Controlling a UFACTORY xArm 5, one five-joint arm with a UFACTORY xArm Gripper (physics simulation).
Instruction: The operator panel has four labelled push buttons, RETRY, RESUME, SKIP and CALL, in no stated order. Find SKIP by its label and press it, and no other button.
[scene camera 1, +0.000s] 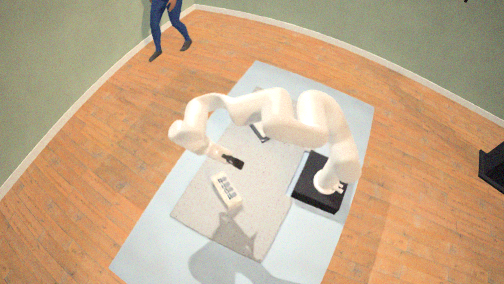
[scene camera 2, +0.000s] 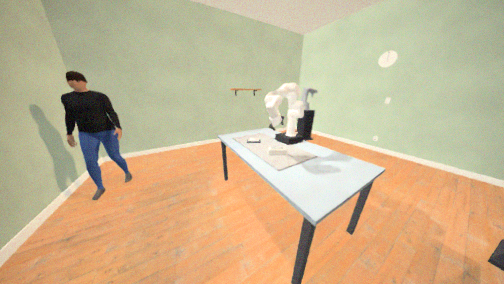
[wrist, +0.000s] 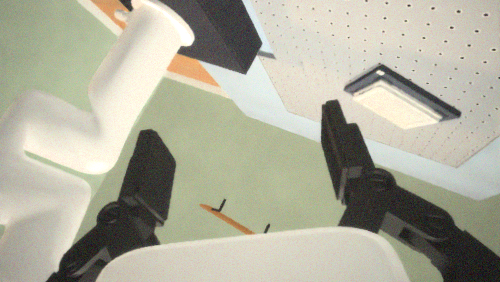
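Pixels of known places: gripper, fingertip midpoint: (scene camera 1: 235, 163) (scene camera 2: 278, 127) (wrist: 241, 133); arm's base at its link origin: (scene camera 1: 326, 182) (scene camera 2: 290, 135) (wrist: 165, 19).
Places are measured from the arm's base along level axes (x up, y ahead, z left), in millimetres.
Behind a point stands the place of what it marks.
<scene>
The operator panel (scene camera 1: 234, 202) @[x -12, y 282, z 324 mm] (scene camera 2: 278, 150) @[x -19, y 359, z 327 mm] is a cream box lying on the perforated grey board (scene camera 1: 192, 210) @[x -64, y 420, z 468 mm] (wrist: 310, 85) @[x -64, y 267, z -193 mm]. In scene camera 1 a row of small grey buttons with dark labels shows on its top; the lettering is too blurred to read, so I cannot tell which button is SKIP. The panel does not show in the wrist view. My gripper (scene camera 1: 238, 162) @[x 182, y 329, z 248 mm] (wrist: 241, 133) @[x 182, y 329, z 248 mm] is open and empty, its black fingers wide apart. It is raised above the board, tilted, and in scene camera 1 appears up and slightly right of the panel, apart from it.
A dark tray with a pale block (scene camera 1: 259, 132) @[x -49, y 432, z -65 mm] (scene camera 2: 254, 141) @[x -52, y 448, z -72 mm] (wrist: 397, 104) @[x -39, y 440, z -91 mm] lies on the board, partly behind the arm in scene camera 1. The arm stands on a black base (scene camera 1: 311, 175) @[x 2, y 77, z 13 mm] (wrist: 225, 35) @[x -7, y 132, z 1 mm] at the pale blue table's (scene camera 2: 345, 175) @[x -77, y 63, z 779 mm] edge. A person (scene camera 2: 92, 112) stands away from the table.
</scene>
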